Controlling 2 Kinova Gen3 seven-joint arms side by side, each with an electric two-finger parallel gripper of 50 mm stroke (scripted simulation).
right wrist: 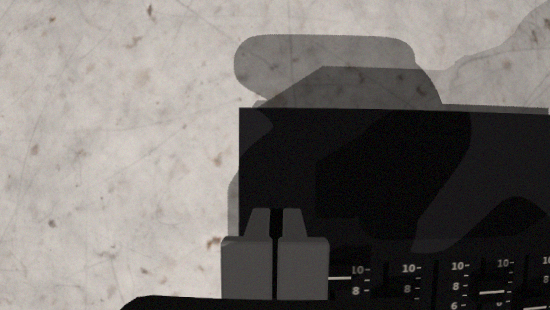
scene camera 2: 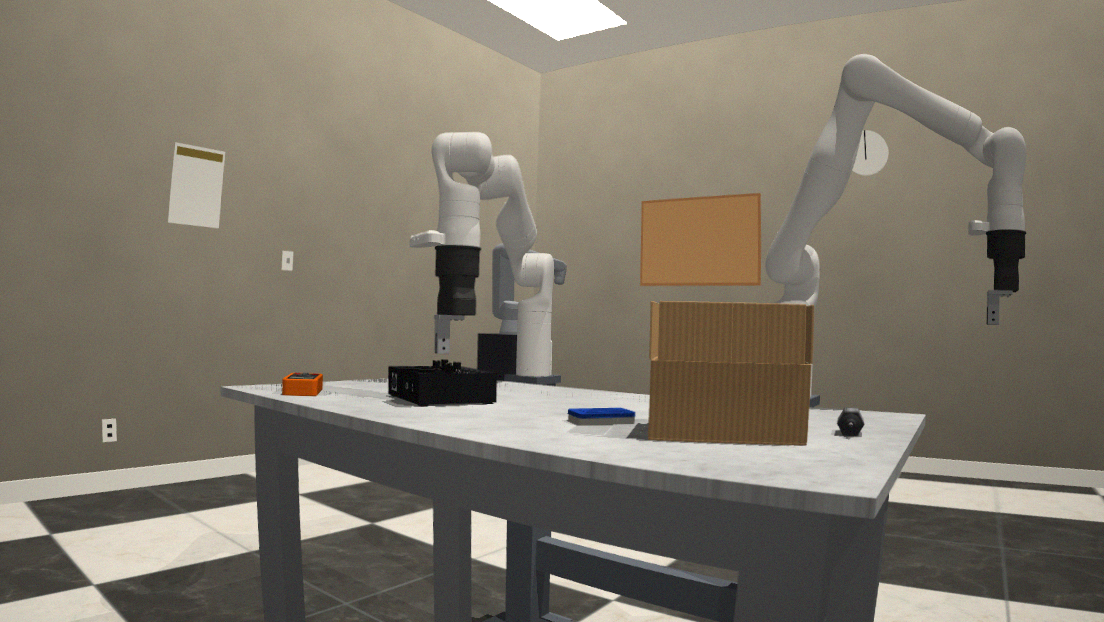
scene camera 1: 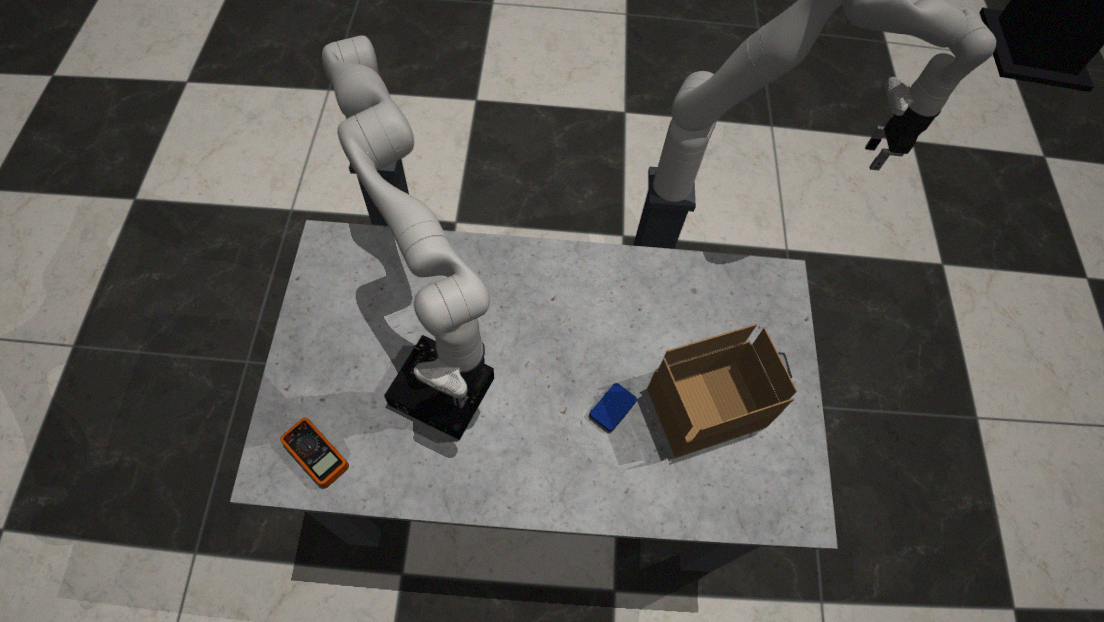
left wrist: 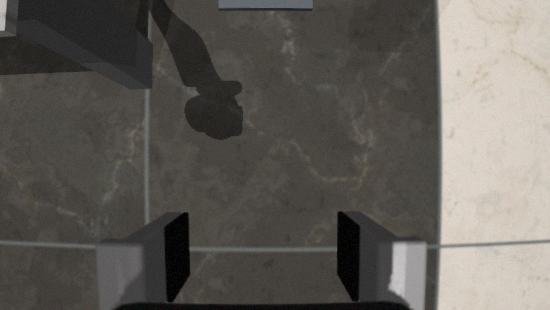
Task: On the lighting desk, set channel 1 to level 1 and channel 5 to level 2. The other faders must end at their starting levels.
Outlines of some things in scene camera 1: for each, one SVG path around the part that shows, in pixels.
My left gripper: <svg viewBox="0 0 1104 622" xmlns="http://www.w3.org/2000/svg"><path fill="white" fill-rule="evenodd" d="M935 118L919 117L907 108L902 116L894 115L885 127L877 126L876 131L865 146L865 150L875 150L884 135L886 135L889 149L882 148L879 155L870 165L870 170L879 171L890 155L902 157L904 154L908 154L915 145L918 136L929 127Z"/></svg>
A blue block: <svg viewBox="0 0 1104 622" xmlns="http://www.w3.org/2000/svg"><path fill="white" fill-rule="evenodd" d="M618 383L609 387L606 394L593 406L590 412L590 418L607 432L614 430L637 401L636 396Z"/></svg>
A cardboard box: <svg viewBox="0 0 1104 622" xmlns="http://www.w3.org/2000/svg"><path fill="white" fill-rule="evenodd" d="M766 328L763 328L753 344L747 341L757 324L666 351L659 368L655 370L647 391L675 458L767 428L780 415L779 413L794 400L794 398L790 398L797 392L797 389Z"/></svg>
